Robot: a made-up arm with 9 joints. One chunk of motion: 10 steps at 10 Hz.
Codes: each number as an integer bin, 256 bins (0 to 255) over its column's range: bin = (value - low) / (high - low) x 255, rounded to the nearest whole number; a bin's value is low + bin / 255 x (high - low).
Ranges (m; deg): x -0.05..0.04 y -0.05..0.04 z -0.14..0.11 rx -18..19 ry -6..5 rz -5..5
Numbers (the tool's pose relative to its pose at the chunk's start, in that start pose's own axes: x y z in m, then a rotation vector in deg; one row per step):
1: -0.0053 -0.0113 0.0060 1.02 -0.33 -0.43
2: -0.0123 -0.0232 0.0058 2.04 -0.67 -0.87
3: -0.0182 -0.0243 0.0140 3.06 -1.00 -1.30
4: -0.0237 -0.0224 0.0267 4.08 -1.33 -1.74
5: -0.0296 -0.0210 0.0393 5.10 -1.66 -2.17
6: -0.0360 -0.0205 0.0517 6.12 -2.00 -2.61
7: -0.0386 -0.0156 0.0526 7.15 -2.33 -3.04
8: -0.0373 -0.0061 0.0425 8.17 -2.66 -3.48
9: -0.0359 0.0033 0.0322 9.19 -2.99 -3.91
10: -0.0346 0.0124 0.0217 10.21 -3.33 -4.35
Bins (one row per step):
1: 127 110 149 131 131 117
2: 107 76 149 138 124 105
3: 90 73 157 145 116 94
4: 75 78 170 152 108 83
5: 58 82 183 159 101 72
6: 40 84 196 166 93 61
7: 32 97 196 173 85 50
8: 36 124 186 180 77 39
9: 40 151 176 187 70 28
10: 44 177 165 194 62 17

